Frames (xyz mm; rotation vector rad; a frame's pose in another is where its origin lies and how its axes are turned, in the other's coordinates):
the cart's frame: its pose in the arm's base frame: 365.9 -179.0 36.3 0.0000 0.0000 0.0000
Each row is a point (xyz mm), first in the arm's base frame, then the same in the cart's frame.
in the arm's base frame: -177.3 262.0 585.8
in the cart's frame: -543.2 441.0 549.5
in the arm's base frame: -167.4 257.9 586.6
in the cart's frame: -533.3 436.9 550.3
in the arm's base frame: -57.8 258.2 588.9
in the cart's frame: -423.7 437.2 552.6
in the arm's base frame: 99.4 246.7 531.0
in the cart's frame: -266.5 425.7 494.7
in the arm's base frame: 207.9 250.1 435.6
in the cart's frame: -158.0 429.1 399.3
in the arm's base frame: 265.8 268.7 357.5
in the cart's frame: -100.1 447.7 321.2
